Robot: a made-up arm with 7 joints.
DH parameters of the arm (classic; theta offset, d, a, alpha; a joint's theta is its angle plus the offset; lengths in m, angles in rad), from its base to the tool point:
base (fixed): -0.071 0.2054 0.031 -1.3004
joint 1: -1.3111 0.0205 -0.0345 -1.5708
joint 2: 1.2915 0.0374 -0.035 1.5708
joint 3: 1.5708 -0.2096 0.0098 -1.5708
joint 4: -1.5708 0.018 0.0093 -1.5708
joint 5: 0 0.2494 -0.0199 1.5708
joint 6: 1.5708 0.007 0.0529 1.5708
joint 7: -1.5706 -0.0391 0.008 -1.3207
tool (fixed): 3.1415 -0.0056 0 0
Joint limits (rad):
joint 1: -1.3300..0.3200
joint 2: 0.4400..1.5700
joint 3: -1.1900..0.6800
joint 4: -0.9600..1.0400
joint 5: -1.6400..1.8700
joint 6: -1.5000..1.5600
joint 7: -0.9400..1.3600
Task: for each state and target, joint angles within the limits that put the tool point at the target. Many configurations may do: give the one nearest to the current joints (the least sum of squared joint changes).
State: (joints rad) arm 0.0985 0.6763 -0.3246 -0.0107 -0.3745 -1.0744 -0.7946
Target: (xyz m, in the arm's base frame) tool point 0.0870 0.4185 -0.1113
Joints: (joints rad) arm 0.3200 1.1899 -0.4754 0.7765 -0.3899 -0.9751 -0.8024
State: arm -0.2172 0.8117 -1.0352 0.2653 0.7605 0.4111 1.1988
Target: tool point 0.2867 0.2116 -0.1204
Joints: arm -0.2161 1.0494 -0.9644 0.2094 0.7798 0.4988 1.1870
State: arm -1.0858 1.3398 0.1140 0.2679 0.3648 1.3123 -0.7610
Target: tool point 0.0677 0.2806 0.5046
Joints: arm -1.3300 1.5700 0.5819 0.1155 0.5251 1.2532 -0.7804
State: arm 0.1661 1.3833 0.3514 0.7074 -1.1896 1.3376 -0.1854
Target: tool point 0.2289 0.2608 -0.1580
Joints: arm -0.2103 0.6376 0.1770 0.8521 -1.1759 0.9288 -0.1437
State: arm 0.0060 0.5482 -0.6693 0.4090 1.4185 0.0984 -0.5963
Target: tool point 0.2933 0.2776 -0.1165
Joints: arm -0.0878 0.8191 -0.4555 0.5414 1.3953 0.1225 -0.5924
